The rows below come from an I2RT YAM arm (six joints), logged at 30 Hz.
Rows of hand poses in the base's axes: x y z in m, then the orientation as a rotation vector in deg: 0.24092, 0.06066, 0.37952, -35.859, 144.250, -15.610; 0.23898, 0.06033, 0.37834, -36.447, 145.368, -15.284; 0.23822, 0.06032, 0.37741, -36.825, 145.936, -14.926; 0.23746, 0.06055, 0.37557, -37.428, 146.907, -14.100; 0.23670, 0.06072, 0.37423, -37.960, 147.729, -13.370; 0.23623, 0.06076, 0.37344, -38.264, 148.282, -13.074; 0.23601, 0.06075, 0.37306, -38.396, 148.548, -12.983; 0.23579, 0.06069, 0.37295, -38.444, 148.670, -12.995; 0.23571, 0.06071, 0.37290, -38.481, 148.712, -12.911; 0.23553, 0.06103, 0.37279, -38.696, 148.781, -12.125; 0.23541, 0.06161, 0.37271, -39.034, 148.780, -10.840; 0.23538, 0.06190, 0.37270, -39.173, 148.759, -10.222; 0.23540, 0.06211, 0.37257, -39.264, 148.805, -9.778; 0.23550, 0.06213, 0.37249, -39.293, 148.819, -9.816; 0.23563, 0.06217, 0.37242, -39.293, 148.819, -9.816
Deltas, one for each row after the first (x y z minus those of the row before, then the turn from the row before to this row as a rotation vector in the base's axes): -0.00194, -0.00033, -0.00118, -0.037, 1.239, 0.176; -0.00076, -0.00001, -0.00093, 0.097, 0.669, 0.178; -0.00076, 0.00023, -0.00184, 0.322, 1.155, 0.313; -0.00076, 0.00017, -0.00134, 0.284, 0.989, 0.282; -0.00047, 0.00004, -0.00079, 0.064, 0.632, 0.118; -0.00022, -0.00001, -0.00038, -0.002, 0.295, 0.038; -0.00022, -0.00006, -0.00011, -0.036, 0.126, 0.000; -0.00008, 0.00002, -0.00005, 0.045, 0.058, 0.028; -0.00018, 0.00032, -0.00011, 0.493, 0.208, 0.258; -0.00012, 0.00058, -0.00008, 0.823, 0.237, 0.439; -0.00003, 0.00029, -0.00001, 0.403, 0.092, 0.200; 0.00002, 0.00021, -0.00013, 0.282, 0.123, 0.123; 0.00010, 0.00002, -0.00008, -0.035, 0.016, 0.010; 0.00013, 0.00004, -0.00007, 0.000, 0.000, 0.000
